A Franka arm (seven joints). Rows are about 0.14 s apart.
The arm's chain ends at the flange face. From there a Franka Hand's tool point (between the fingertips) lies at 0.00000 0.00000 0.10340 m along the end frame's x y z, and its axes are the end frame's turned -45 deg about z.
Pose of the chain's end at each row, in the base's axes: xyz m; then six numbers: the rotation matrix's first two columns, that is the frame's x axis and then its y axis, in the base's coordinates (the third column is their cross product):
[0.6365 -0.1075 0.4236 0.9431 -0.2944 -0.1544 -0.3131 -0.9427 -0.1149]
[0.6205 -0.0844 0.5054 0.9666 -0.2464 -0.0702 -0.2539 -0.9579 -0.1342]
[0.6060 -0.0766 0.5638 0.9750 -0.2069 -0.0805 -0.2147 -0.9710 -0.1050]
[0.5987 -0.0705 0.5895 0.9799 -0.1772 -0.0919 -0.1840 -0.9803 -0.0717]
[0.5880 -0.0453 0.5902 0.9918 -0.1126 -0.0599 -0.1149 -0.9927 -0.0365]
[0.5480 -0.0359 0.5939 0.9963 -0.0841 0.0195 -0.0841 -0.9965 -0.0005]
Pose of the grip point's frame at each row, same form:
[0.6249 -0.0913 0.3221 0.8883 0.4584 -0.0279 0.4455 -0.8748 -0.1904]
[0.6170 -0.0691 0.4032 0.8630 0.5031 0.0453 0.5040 -0.8516 -0.1445]
[0.6002 -0.0642 0.4613 0.8412 0.5403 0.0173 0.5376 -0.8329 -0.1312]
[0.5907 -0.0615 0.4868 0.8230 0.5679 -0.0143 0.5628 -0.8185 -0.1157]
[0.5823 -0.0408 0.4871 0.7826 0.6223 -0.0165 0.6201 -0.7816 -0.0682]
[0.5500 -0.0360 0.4905 0.7640 0.6452 0.0141 0.6450 -0.7641 0.0134]

